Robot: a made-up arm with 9 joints. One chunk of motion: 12 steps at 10 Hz.
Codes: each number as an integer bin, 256 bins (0 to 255) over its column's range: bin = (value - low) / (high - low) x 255, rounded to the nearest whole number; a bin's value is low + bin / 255 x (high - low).
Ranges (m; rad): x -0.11..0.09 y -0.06..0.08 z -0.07..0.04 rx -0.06..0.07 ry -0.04..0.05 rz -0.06..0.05
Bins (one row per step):
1: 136 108 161 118 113 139
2: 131 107 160 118 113 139
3: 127 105 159 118 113 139
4: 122 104 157 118 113 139
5: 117 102 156 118 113 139
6: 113 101 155 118 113 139
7: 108 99 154 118 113 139
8: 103 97 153 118 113 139
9: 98 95 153 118 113 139
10: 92 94 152 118 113 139
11: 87 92 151 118 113 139
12: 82 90 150 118 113 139
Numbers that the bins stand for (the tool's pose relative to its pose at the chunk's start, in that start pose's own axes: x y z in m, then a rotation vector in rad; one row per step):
1: -0.0033 -0.0007 -0.0005 0.0002 -0.0001 0.0000
2: -0.0073 -0.0013 -0.0010 0.0002 -0.0001 0.0000
3: -0.0104 -0.0024 -0.0014 0.0002 -0.0001 0.0000
4: -0.0143 -0.0029 -0.0023 0.0002 -0.0001 0.0000
5: -0.0182 -0.0040 -0.0027 0.0002 -0.0001 0.0000
6: -0.0214 -0.0045 -0.0031 0.0002 -0.0001 0.0000
7: -0.0253 -0.0056 -0.0036 0.0002 -0.0001 0.0000
8: -0.0292 -0.0067 -0.0040 0.0002 -0.0001 0.0000
9: -0.0331 -0.0078 -0.0040 0.0002 -0.0001 0.0000
10: -0.0378 -0.0084 -0.0044 0.0002 -0.0001 0.0000
11: -0.0418 -0.0095 -0.0049 0.0002 -0.0001 0.0000
12: -0.0457 -0.0106 -0.0053 0.0002 -0.0001 0.0000

